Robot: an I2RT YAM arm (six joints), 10 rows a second.
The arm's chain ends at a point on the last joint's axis. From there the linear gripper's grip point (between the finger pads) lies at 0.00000 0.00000 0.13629 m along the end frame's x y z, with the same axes.
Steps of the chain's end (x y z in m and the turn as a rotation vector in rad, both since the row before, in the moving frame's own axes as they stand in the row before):
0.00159 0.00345 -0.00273 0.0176 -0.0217 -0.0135
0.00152 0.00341 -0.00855 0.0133 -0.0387 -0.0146
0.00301 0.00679 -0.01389 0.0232 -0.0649 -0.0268
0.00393 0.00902 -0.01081 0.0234 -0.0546 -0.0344
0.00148 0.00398 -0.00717 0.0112 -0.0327 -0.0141
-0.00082 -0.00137 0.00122 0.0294 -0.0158 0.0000
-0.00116 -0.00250 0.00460 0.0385 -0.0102 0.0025
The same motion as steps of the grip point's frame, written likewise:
-0.00138 0.00107 -0.00278 0.0176 -0.0217 -0.0135
-0.00377 0.00164 -0.00866 0.0133 -0.0387 -0.0146
-0.00587 0.00375 -0.01421 0.0232 -0.0649 -0.0268
-0.00356 0.00596 -0.01105 0.0234 -0.0546 -0.0344
-0.00299 0.00249 -0.00725 0.0112 -0.0327 -0.0141
-0.00297 -0.00538 0.00114 0.0294 -0.0158 0.0000
-0.00254 -0.00775 0.00449 0.0385 -0.0102 0.0025

